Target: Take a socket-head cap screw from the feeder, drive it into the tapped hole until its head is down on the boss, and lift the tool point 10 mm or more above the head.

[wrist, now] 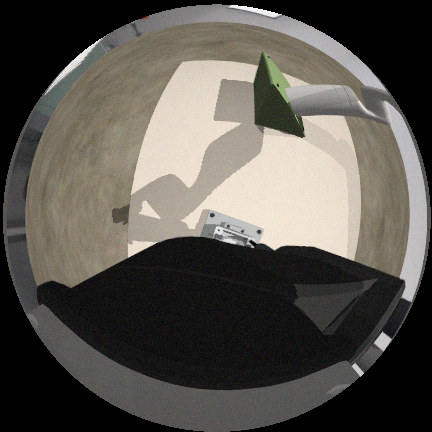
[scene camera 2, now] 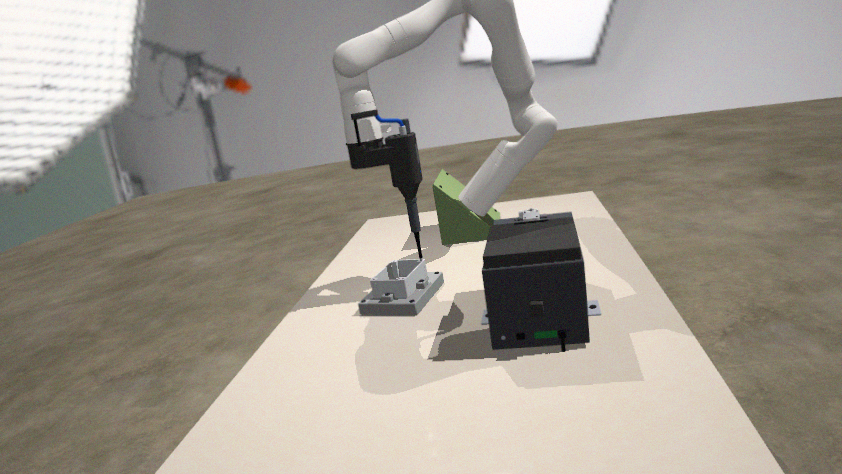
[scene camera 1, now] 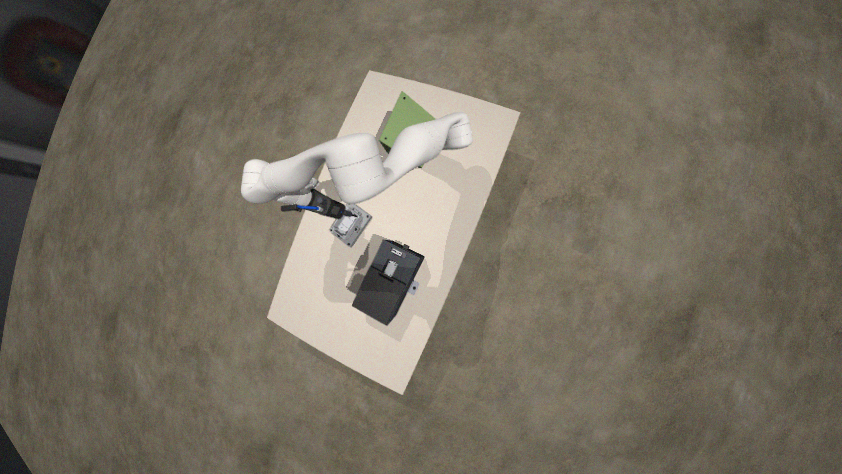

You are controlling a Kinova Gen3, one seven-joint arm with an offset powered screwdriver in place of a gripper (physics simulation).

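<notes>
My screwdriver (scene camera 1: 355,215) (scene camera 2: 420,259) (wrist: 254,243) points down, with its thin bit tip at the rim of the light grey open box part (scene camera 2: 390,289), at a back corner in scene camera 2. Whether the tip touches the rim is too small to tell. The box part sits on a grey base plate (scene camera 1: 351,240) (scene camera 2: 387,310) (wrist: 220,217) with small clamps around it. No screw can be made out at the tip, and the tapped hole under it is hidden. The dark screw feeder (scene camera 1: 381,295) (scene camera 2: 533,294) stands beside the plate, apart from the screwdriver.
The arm (scene camera 1: 353,167) (scene camera 2: 500,170) (wrist: 320,100) rises from a green wedge mount (scene camera 1: 406,117) (scene camera 2: 456,223) (wrist: 272,105) on the pale table top (scene camera 1: 329,317) (scene camera 2: 436,423) (wrist: 300,185). A light metal block (scene camera 1: 390,268) (scene camera 2: 529,214) sits on top of the feeder. The dark tool body fills the lower wrist view.
</notes>
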